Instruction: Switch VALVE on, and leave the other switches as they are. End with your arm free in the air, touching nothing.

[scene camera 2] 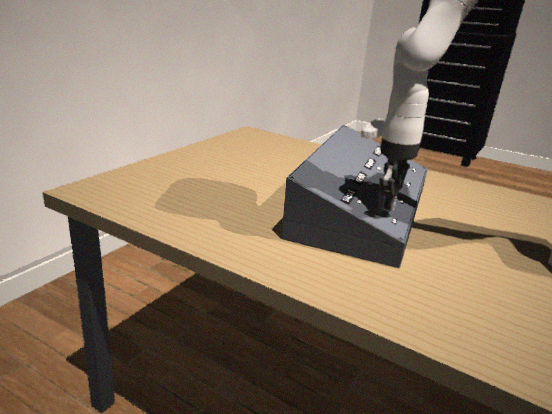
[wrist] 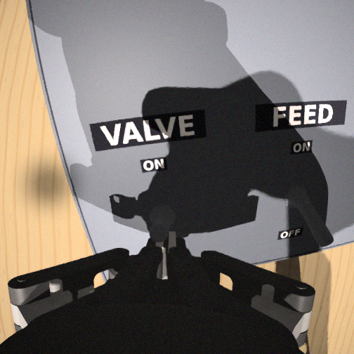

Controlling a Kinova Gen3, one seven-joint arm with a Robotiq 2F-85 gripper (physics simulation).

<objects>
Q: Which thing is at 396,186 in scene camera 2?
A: My gripper.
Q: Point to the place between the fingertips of my gripper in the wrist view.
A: At 166,242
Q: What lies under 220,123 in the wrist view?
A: A grey sloped switch panel.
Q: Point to a grey sloped switch panel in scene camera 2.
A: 331,199
</objects>
